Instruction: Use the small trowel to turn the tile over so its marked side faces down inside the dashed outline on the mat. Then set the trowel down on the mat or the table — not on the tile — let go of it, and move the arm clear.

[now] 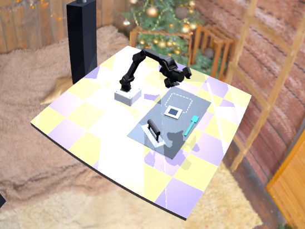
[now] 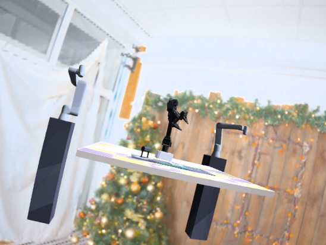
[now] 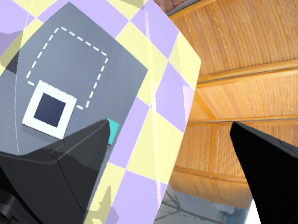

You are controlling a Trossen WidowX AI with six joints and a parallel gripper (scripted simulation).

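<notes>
The plastering float is 6 cm behind my gripper tip, 26 cm to the right of it and 27 cm below it. From my gripper tip the other things lie so: grey mat: 3 cm behind, 3 cm to the right, 33 cm below; then white tile: 5 cm behind, 1 cm to the left, 30 cm below; then teal trowel: 11 cm ahead, 2 cm to the right, 31 cm below.
</notes>
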